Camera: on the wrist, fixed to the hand. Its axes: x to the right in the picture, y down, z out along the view.
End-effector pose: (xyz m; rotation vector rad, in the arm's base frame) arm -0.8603 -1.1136 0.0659 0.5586 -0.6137 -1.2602
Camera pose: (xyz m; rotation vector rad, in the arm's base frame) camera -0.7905 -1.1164 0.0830 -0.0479 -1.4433 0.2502
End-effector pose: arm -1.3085 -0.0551 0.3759 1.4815 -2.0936 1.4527
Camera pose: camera -1.3777 -0.0364 0.3698 0.0210 1.7202 -0.9522
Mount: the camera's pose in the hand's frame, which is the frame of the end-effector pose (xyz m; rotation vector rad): 0.0180 0.0595 -0.0362 0.4632 -0.5817 1.5456
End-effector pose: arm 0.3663 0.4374 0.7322 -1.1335 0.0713 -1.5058
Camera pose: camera 0.3886 0.3856 0.6875 -0.7024 0.1410 0.1965
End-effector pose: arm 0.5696 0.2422 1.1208 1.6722 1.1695 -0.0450
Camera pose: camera 0.6032 0.2827 1.1699 2.3237 -0.7670 0.1699
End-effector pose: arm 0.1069 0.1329 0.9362 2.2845 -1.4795 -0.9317
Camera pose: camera 0.0923 0.0861 0.9888 0.3495 -3.0193 -0.6785
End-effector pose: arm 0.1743 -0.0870 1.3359 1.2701 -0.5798 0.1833
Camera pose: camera 0.1745 -0.0384 1.3889 1.0263 -2.0397 1.3024
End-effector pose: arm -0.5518 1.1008 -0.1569 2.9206 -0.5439 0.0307
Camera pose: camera -0.5560 1.0459 -0.1106 -1.5014 2.2570 0.4174
